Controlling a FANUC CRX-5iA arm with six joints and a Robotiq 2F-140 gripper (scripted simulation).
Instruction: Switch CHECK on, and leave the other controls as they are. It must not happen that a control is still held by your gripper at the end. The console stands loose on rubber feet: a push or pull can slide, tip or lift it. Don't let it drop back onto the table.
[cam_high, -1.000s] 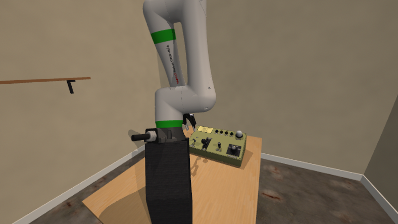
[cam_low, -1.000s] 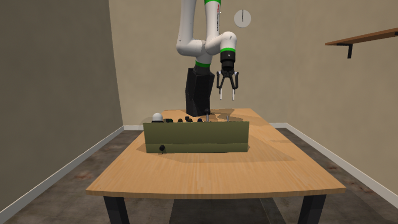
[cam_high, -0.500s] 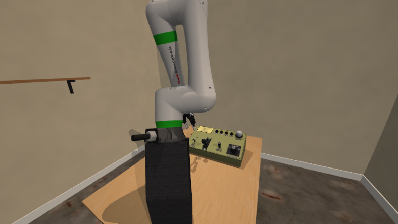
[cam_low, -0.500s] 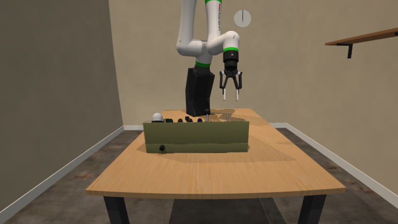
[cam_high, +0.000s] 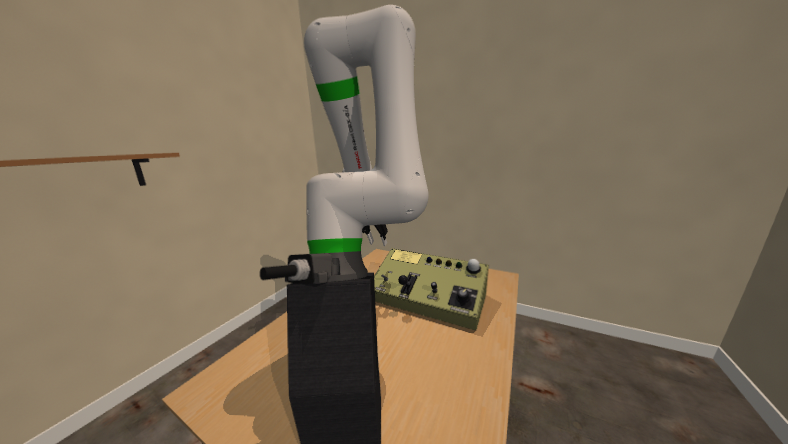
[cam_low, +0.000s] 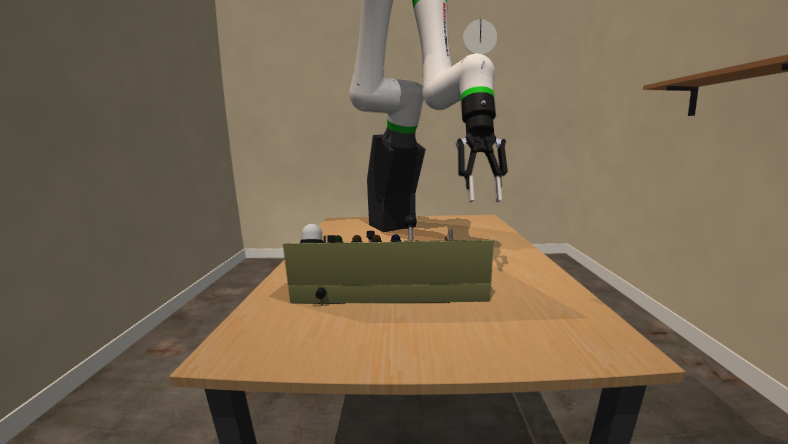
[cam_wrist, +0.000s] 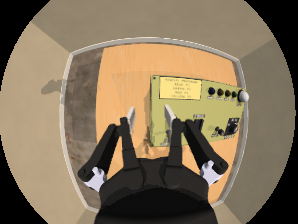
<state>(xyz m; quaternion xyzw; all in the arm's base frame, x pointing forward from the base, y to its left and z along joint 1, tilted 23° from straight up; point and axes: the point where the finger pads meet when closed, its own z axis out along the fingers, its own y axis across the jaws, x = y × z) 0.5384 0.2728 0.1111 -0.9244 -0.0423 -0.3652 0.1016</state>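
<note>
Now: hand 150 mm above the toggle, 80 mm to the left of it and 60 mm past it. Round my hand: black lever 200 mm to the right, 140 mm below, 70 mm behind; console 260 mm to the right, 170 mm below, 10 mm behind.
</note>
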